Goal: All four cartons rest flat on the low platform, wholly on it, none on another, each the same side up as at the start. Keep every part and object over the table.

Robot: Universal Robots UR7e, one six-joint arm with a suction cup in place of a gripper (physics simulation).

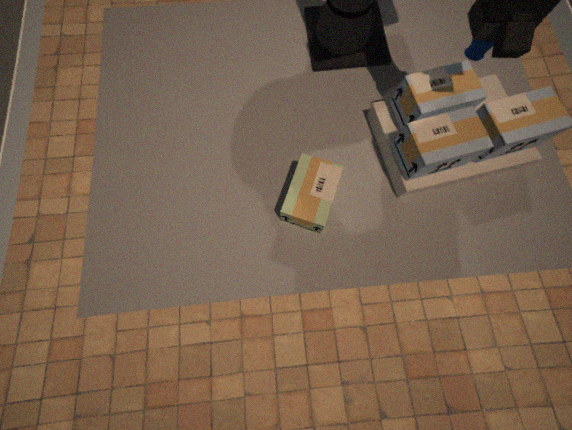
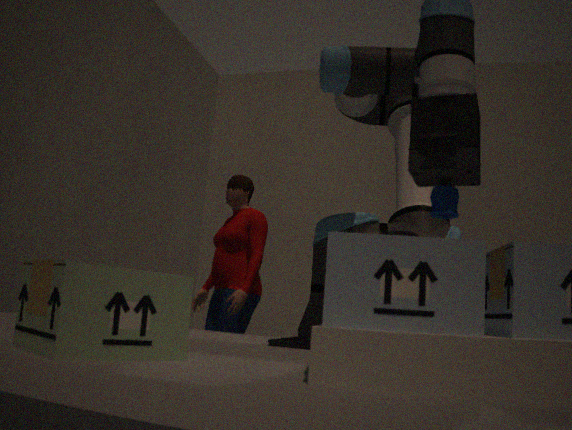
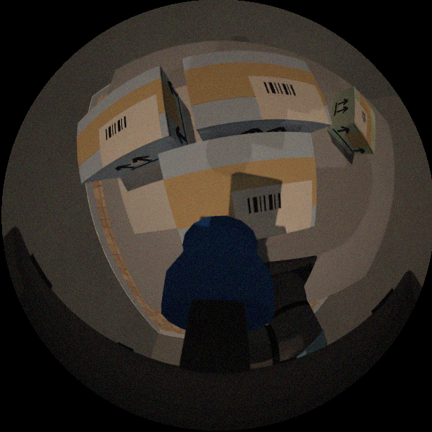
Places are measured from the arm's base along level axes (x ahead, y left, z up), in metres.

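Pixels of known places: end effector, tool point: [image 1: 474,53] [image 2: 444,214]; arm's base, origin of the base link: [image 1: 342,32].
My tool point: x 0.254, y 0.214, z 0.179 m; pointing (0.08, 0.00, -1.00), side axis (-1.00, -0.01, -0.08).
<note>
Ahead of a thing's pixels: the offset from my tool point to its top centre. Level surfaces: height alone.
Three blue-grey cartons are at the low platform {dy +0.044, dx +0.069, dz -0.142 m} [image 1: 425,184] [image 2: 400,360] [image 3: 150,207]. The back carton {dy -0.021, dx +0.024, dz -0.056 m} [image 1: 467,87] [image 3: 200,195] and the front-left carton {dy -0.022, dx +0.138, dz -0.056 m} [image 1: 462,137] [image 2: 350,285] [image 3: 220,82] sit flat on it, side by side. The right carton {dy +0.136, dx +0.086, dz -0.056 m} [image 1: 542,112] [image 2: 542,285] [image 3: 135,120] is level and appears to jut past the platform's right edge. A green carton {dy -0.288, dx +0.251, dz -0.104 m} [image 1: 310,192] [image 2: 165,310] [image 3: 364,120] stands upright on the table, left of the platform. The arrows seen on the sides point up. My blue suction cup [image 1: 475,54] [image 2: 444,215] [image 3: 220,230] is open, above and behind the back carton, touching none.
The dark robot base [image 1: 345,37] stands on the grey table {dz -0.190 m} [image 1: 165,150] behind and left of the platform. The table's front edge borders the tiled floor [image 1: 300,350]. A person in a red top [image 2: 240,250] stands beyond the table.
</note>
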